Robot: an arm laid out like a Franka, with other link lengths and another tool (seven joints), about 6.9 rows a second.
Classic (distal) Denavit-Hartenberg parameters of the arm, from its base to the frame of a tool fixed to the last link. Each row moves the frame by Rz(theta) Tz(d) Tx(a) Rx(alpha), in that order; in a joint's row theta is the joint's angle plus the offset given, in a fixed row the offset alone. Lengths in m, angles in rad.
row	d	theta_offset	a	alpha
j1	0.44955	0	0	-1.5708
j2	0	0	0	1.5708
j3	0.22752	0	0.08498	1.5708
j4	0	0	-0.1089	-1.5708
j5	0.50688	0	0	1.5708
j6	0	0	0.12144	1.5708
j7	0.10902	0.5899	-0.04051	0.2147
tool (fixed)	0.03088	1.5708	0	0
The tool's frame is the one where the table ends.
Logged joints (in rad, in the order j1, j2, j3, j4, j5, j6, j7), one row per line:
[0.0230 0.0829 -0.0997 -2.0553 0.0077 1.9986 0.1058]
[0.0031 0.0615 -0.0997 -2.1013 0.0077 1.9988 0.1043]
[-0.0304 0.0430 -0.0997 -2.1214 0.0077 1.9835 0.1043]
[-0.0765 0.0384 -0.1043 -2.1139 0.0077 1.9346 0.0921]
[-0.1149 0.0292 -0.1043 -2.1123 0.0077 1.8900 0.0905]
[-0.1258 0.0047 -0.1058 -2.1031 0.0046 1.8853 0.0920]
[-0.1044 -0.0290 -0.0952 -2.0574 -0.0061 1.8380 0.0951]
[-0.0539 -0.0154 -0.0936 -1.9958 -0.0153 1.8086 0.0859]
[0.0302 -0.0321 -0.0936 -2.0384 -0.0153 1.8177 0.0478]
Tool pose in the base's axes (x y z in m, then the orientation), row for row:
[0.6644 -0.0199 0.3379 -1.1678 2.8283 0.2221]
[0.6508 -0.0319 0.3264 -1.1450 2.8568 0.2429]
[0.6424 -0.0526 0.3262 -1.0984 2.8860 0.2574]
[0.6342 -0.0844 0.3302 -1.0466 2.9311 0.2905]
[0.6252 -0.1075 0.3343 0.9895 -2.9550 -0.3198]
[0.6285 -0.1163 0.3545 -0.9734 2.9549 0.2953]
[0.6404 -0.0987 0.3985 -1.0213 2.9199 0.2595]
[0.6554 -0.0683 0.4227 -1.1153 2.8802 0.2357]
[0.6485 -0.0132 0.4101 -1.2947 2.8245 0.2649]
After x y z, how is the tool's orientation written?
As a rotation vector, in radians.
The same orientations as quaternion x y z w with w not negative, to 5 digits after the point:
[-0.38039 0.92126 0.07234 0.03681]
[-0.37074 0.92500 0.07865 0.02715]
[-0.35439 0.93115 0.08305 0.02146]
[-0.33481 0.93766 0.09293 0.00786]
[0.31587 -0.94329 -0.10209 0.00448]
[-0.31147 0.94551 0.09449 0.00825]
[-0.32895 0.94046 0.08358 0.01868]
[-0.35997 0.92960 0.07607 0.02200]
[-0.41516 0.90570 0.08494 0.01161]

